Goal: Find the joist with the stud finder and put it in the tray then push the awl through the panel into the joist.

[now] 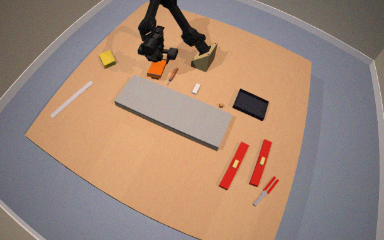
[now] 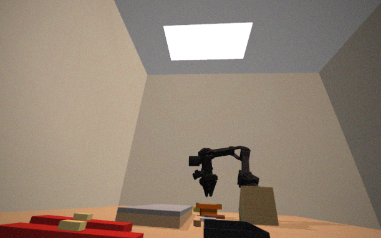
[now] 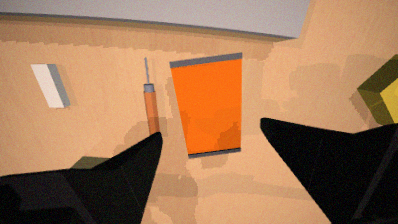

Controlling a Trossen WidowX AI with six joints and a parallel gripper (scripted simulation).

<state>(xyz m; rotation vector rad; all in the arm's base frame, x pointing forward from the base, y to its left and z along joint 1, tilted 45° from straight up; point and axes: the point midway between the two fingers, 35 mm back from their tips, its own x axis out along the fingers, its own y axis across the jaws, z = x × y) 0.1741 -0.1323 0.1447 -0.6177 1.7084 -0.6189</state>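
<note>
Now: gripper tip 10 mm past the orange stud finder, 10 mm to the left of it and 80 mm above it. Round my gripper tip: white block 30 mm ahead, 210 mm to the left, 80 mm below; then square indicator 30 mm behind, 10 mm to the right, 90 mm below; then awl 10 mm ahead, 80 mm to the left, 80 mm below.
</note>
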